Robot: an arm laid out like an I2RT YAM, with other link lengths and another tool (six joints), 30 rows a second.
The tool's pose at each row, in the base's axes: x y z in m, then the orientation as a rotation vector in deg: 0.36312, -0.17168, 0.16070, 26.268, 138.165, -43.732; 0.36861, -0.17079, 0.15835, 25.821, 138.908, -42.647; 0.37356, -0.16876, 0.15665, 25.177, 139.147, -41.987; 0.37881, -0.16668, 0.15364, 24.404, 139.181, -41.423; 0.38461, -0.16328, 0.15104, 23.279, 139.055, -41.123; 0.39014, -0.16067, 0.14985, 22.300, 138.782, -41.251; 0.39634, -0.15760, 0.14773, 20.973, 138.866, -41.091; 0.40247, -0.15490, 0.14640, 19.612, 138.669, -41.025; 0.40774, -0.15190, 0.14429, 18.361, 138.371, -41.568; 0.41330, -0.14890, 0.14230, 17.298, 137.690, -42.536; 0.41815, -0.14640, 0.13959, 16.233, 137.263, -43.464; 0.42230, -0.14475, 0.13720, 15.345, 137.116, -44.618; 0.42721, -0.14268, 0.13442, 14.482, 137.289, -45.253; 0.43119, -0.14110, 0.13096, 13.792, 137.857, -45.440
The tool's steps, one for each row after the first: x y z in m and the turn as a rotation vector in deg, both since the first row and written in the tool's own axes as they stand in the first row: -0.00275, 0.00424, 0.00330, -0.937, 0.423, -0.238; -0.00529, 0.00885, 0.00525, -1.578, 0.365, -0.544; -0.00728, 0.01419, 0.00817, -2.165, 0.089, -0.890; -0.00974, 0.02064, 0.01024, -2.635, -0.425, -1.479; -0.01297, 0.02576, 0.01172, -2.753, -0.985, -2.046; -0.01608, 0.03194, 0.01383, -3.184, -1.350, -2.882; -0.01968, 0.03747, 0.01560, -3.536, -1.967, -3.676; -0.02209, 0.04315, 0.01736, -3.415, -2.586, -4.537; -0.02479, 0.04892, 0.01916, -2.914, -3.453, -5.270; -0.02658, 0.05427, 0.02147, -2.457, -4.082, -6.083; -0.02814, 0.05850, 0.02378, -1.814, -4.368, -6.937; -0.03000, 0.06357, 0.02642, -1.564, -4.395, -7.736; -0.03079, 0.06811, 0.02944, -1.628, -4.051, -8.422
